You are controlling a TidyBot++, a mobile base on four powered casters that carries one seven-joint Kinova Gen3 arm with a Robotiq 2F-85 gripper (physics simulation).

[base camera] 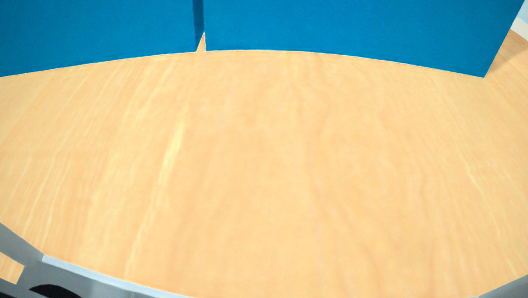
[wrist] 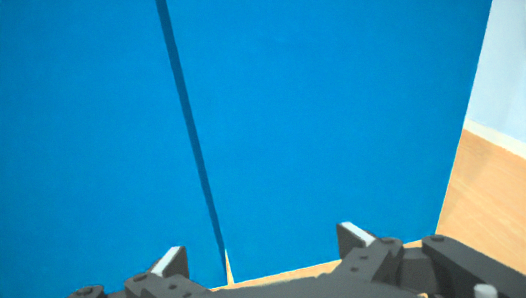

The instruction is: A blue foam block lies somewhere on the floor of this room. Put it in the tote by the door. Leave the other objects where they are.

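Frame: origin at the arm's base, x right, y ahead, z up, level; metres.
Seen in the pictures: gripper, fingertip midpoint: [wrist: 263,251].
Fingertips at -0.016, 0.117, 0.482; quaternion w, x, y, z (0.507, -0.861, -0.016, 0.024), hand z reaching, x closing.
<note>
A point is followed by its place in that frame, as x, y, z.
My gripper [wrist: 263,251] @[-0.016, 0.117, 0.482] is open, its two fingertips wide apart at the bottom of the wrist view, with no object between them. Large blue panels fill much of the space in front of it. The blue foam block does not show in either view. The tote and the door do not show in either view.
A tall blue panel [base camera: 345,27] @[0.157, 0.788, -0.311] [wrist: 320,125] @[0.181, 0.790, 0.247] stands on the wooden floor [base camera: 280,175] @[0.014, 0.379, -0.397] across the front. Another blue panel [base camera: 95,30] @[-0.499, 0.712, -0.294] [wrist: 90,150] @[-0.493, 0.712, 0.294] stands left of it, with a narrow dark gap between. A pale wall [wrist: 500,70] @[1.591, 1.670, 0.082] stands beyond at the right.
</note>
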